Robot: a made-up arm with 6 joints. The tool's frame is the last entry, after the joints. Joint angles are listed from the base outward. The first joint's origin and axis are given. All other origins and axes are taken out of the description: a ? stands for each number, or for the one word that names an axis. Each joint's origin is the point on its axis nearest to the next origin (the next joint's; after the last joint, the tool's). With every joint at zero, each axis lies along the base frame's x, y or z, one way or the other. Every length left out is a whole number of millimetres.
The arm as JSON. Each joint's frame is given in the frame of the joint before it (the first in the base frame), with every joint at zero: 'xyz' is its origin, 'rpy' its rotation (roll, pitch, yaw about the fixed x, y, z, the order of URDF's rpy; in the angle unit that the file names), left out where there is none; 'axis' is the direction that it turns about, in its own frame. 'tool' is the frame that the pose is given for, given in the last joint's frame.
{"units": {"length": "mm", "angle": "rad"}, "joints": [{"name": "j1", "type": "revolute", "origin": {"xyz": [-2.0, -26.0, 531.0]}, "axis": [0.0, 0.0, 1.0]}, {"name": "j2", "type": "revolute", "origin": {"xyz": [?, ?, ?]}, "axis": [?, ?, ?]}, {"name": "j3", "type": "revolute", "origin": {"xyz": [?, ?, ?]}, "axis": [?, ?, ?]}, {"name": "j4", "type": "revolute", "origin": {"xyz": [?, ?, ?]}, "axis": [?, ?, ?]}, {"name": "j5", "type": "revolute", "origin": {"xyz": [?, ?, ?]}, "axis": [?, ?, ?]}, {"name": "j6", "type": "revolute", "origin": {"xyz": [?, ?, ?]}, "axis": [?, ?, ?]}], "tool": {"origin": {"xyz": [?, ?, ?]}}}
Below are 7 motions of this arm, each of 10 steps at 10 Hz.
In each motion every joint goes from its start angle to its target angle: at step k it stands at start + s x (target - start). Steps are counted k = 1, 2, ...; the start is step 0. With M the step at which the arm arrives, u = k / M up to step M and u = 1 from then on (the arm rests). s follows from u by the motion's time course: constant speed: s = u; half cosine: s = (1 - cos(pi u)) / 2; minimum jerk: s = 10 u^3 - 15 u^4 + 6 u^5.
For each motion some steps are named. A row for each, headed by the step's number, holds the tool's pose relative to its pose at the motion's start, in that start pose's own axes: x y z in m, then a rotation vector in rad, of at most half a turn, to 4 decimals.
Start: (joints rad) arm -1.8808 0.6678 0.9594 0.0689 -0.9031 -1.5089
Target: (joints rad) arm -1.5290 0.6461 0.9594 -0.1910 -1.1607 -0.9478
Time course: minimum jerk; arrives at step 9
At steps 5, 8, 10:
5: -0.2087 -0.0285 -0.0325 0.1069 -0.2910 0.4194
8: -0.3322 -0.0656 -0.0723 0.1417 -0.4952 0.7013
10: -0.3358 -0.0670 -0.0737 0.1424 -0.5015 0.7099

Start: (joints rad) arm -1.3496 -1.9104 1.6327 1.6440 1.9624 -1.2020
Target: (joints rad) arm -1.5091 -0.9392 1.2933 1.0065 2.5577 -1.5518
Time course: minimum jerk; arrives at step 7
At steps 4, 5, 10:
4: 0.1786 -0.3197 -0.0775 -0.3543 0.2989 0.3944
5: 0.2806 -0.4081 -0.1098 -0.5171 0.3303 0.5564
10: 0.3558 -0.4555 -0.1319 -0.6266 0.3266 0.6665

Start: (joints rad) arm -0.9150 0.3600 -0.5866 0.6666 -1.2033 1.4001
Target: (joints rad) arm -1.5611 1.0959 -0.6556 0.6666 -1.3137 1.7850
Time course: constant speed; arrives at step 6
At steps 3, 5, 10:
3: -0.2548 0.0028 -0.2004 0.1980 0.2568 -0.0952
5: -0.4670 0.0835 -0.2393 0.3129 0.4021 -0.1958
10: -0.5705 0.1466 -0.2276 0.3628 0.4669 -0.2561

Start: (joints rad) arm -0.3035 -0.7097 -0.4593 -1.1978 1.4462 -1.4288
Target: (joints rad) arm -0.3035 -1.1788 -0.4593 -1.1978 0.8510 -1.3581
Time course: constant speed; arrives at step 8
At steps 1, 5, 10:
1: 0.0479 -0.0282 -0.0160 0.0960 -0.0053 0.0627
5: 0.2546 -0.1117 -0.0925 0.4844 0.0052 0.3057
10: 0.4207 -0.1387 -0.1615 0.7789 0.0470 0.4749

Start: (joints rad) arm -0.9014 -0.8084 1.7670 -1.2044 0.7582 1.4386
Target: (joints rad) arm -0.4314 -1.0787 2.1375 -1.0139 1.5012 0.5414
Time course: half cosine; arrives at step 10
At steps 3, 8, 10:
3: 0.0305 -0.0185 -0.0241 0.0618 0.1196 -0.1579
8: 0.1363 -0.1042 -0.1133 0.0864 0.6086 -0.8155
10: 0.1498 -0.1184 -0.1261 0.0665 0.6789 -0.9178

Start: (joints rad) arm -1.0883 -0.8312 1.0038 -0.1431 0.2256 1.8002
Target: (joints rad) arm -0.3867 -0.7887 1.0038 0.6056 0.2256 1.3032
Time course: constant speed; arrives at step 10
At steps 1, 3, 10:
1: -0.0189 0.0028 0.0020 0.0119 0.0429 0.0878
3: -0.0571 0.0047 0.0076 0.0320 0.1297 0.2634
10: -0.1829 -0.0302 0.0432 0.0639 0.4290 0.8816

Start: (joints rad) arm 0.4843 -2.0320 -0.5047 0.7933 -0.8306 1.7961
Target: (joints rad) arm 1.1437 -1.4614 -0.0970 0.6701 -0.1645 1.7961
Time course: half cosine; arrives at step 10
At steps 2, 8, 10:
2: -0.0837 0.0081 -0.0189 0.0952 -0.0430 -0.1099
8: -0.6864 0.4828 -0.2485 0.6540 -0.8197 -0.8701
10: -0.7233 0.5736 -0.2890 0.6846 -0.9550 -0.9222

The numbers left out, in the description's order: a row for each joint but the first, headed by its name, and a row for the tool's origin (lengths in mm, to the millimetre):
j2: xyz 8.0 18.0 0.0, axis 0.0 1.0 0.0
j3: xyz 7.0 0.0 473.0, axis 0.0 1.0 0.0
j4: xyz -23.0 0.0 538.0, axis 0.0 0.0 1.0
j5: xyz -16.0 35.0 0.0, axis 0.0 1.0 0.0
j6: xyz 6.0 0.0 68.0, axis 0.0 0.0 1.0
tool: xyz -8.0 30.0 0.0

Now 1 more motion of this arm.
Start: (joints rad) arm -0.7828 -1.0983 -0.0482 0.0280 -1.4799 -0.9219
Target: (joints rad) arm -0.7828 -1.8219 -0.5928 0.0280 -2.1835 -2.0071
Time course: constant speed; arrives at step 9
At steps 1, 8, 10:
1: -0.0206 -0.0258 0.1162 0.1822 -0.1218 -0.1162
8: -0.3483 -0.4699 0.6669 1.7767 -0.2909 -0.6654
10: -0.4080 -0.5530 0.6945 2.0222 -0.2053 -0.6618

